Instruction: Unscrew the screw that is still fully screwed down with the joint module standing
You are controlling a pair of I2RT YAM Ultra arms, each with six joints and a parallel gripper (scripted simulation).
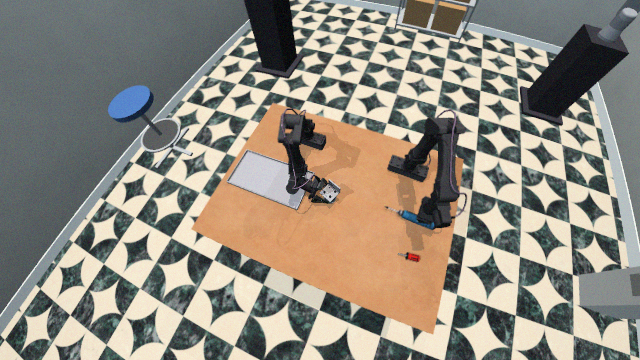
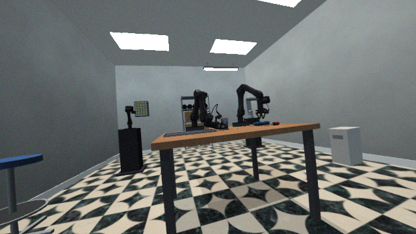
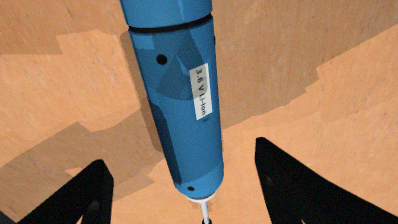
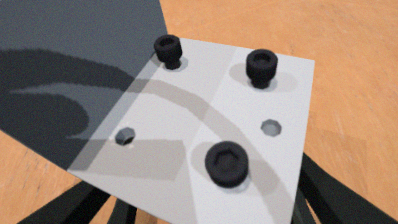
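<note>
Right now the round joint module is right at my right hand. Also, from my right hand: grey mat 33 cm to the right, 2 cm below, 1 cm ahead; then grey bracket 5 cm above; then screw 5 cm above, 2 cm to the right, 1 cm ahead.
</note>
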